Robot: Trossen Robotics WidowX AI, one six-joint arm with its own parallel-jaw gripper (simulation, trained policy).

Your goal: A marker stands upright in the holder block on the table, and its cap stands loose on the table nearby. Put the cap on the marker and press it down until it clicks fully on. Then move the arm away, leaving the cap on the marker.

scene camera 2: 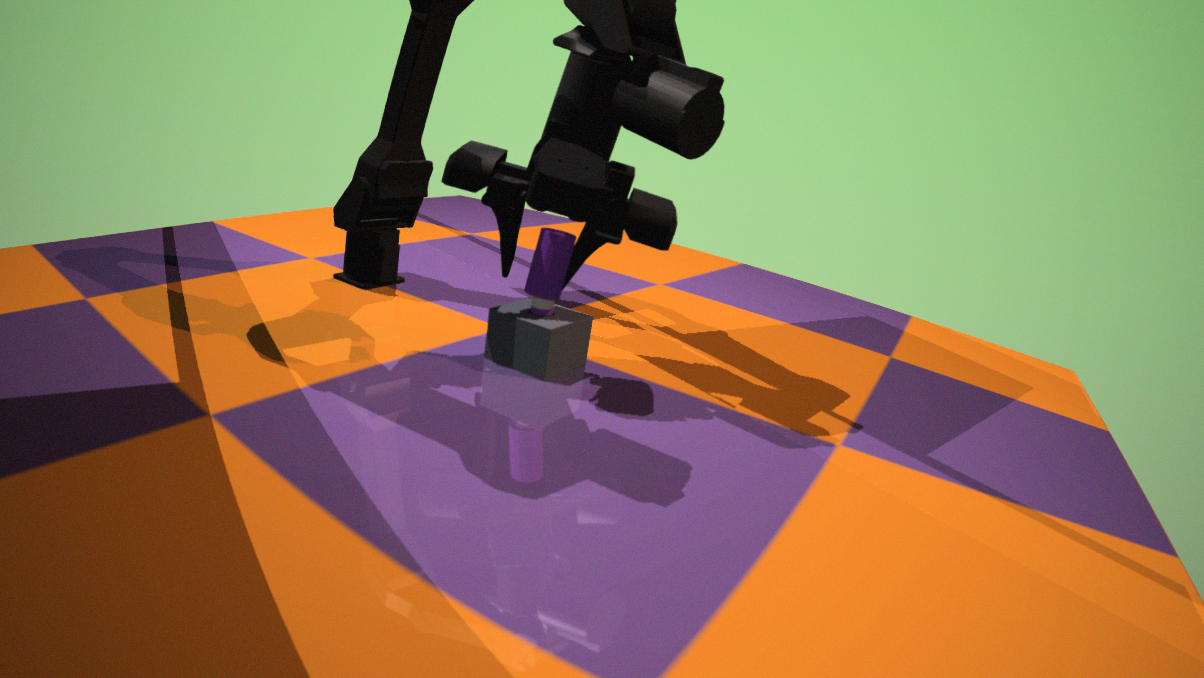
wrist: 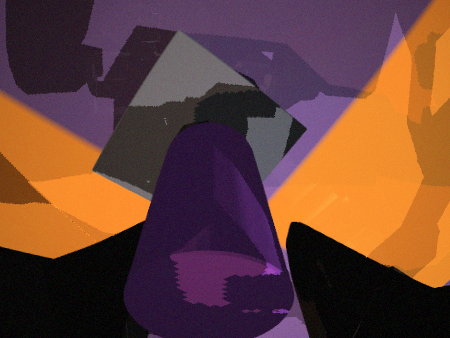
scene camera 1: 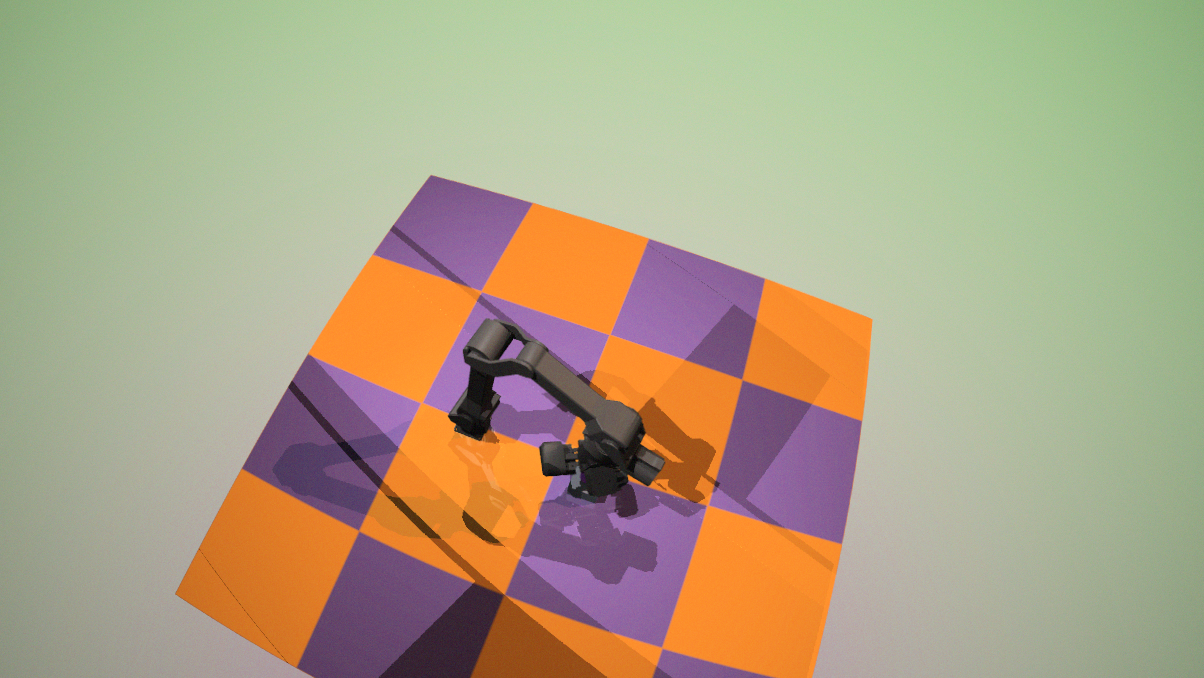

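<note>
Grey holder block [scene camera 2: 543,354] visible. Purple cap [scene camera 2: 553,250] visible, also in the wrist view [wrist: 209,252]. My gripper [scene camera 2: 531,283] visible, also in scene camera 1 [scene camera 1: 579,465] and in the wrist view [wrist: 233,227].
</note>
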